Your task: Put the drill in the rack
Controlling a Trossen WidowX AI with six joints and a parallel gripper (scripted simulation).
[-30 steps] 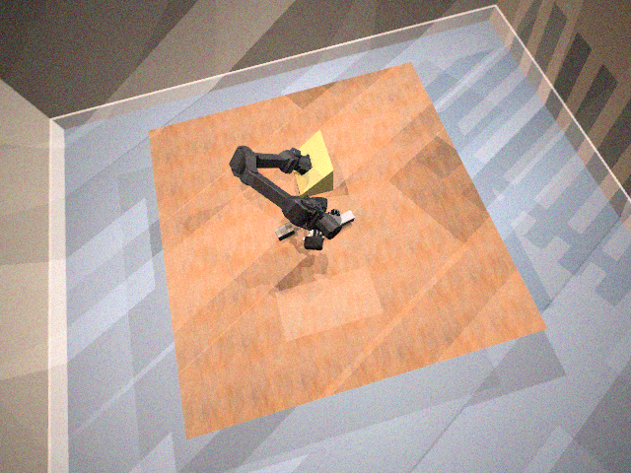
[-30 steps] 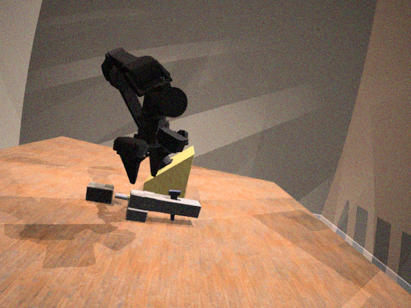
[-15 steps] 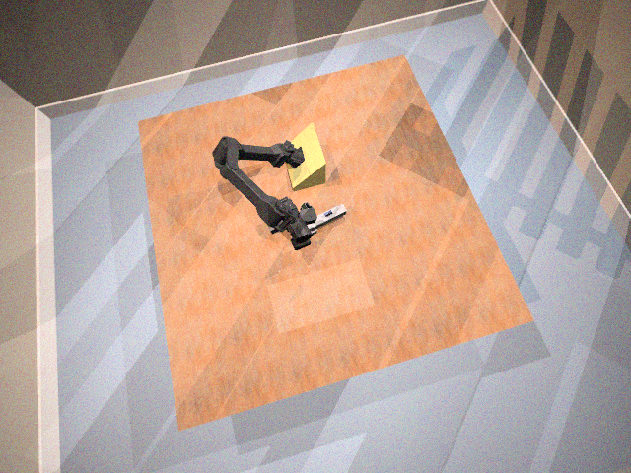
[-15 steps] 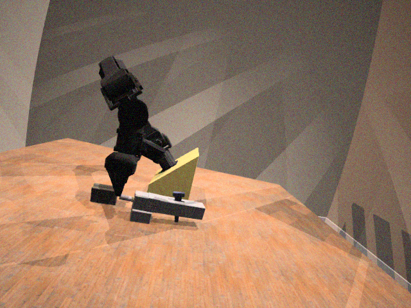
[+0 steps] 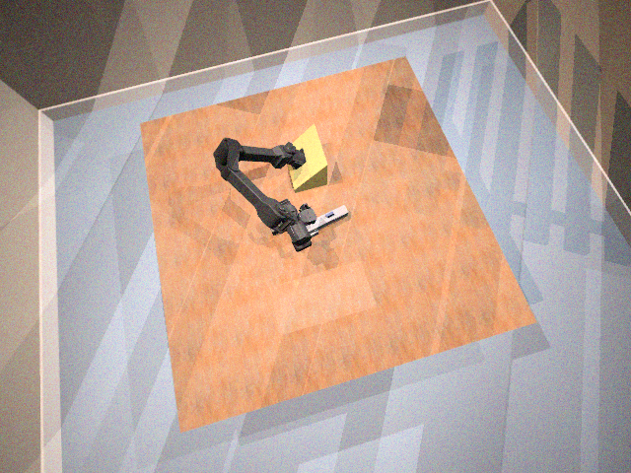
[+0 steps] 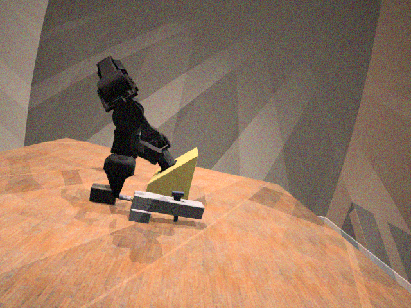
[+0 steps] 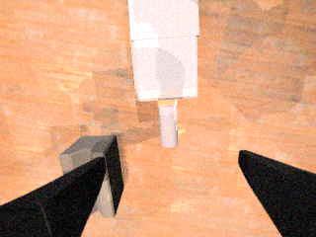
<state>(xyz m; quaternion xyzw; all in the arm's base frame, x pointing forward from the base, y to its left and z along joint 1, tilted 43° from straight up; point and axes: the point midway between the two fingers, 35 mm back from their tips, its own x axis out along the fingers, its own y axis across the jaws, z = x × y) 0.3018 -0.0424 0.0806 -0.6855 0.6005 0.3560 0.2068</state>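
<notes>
Right now my gripper tip is 20 mm past the drill, 60 mm to the right of it and 20 mm above it. Round my gripper tip: blue key: 40 mm behind, 150 mm to the left, 20 mm below; then grey housing: 30 mm behind, 120 mm to the left, 30 mm below; then dark grey rack: 60 mm behind, 60 mm to the right, 50 mm below.
</notes>
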